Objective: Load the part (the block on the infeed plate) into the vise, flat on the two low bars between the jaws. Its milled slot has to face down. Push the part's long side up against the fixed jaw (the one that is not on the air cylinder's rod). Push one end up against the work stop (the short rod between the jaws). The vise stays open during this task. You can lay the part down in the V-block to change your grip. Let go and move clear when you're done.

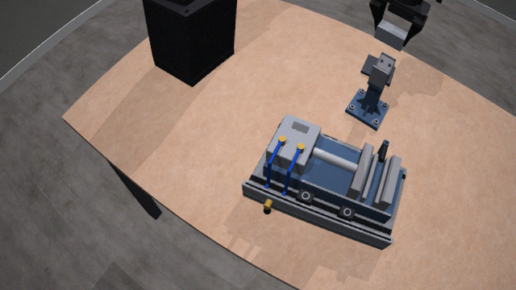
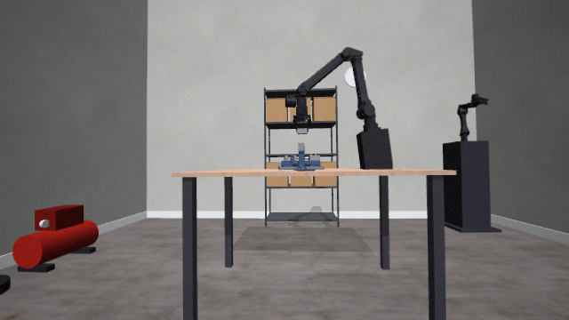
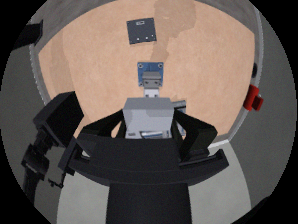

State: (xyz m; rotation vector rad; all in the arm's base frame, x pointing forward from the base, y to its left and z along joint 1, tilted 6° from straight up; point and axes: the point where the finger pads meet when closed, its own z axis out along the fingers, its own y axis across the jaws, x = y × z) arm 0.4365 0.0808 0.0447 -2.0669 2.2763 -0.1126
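My hand is 210 mm to the left of the fixed jaw, 160 mm above it and 110 mm short of it. From my hand the other things lie so: moving jaw 220 mm to the right, 160 mm below, 40 mm ahead; grey part 10 mm below; work stop 170 mm to the right, 140 mm below, 70 mm ahead.
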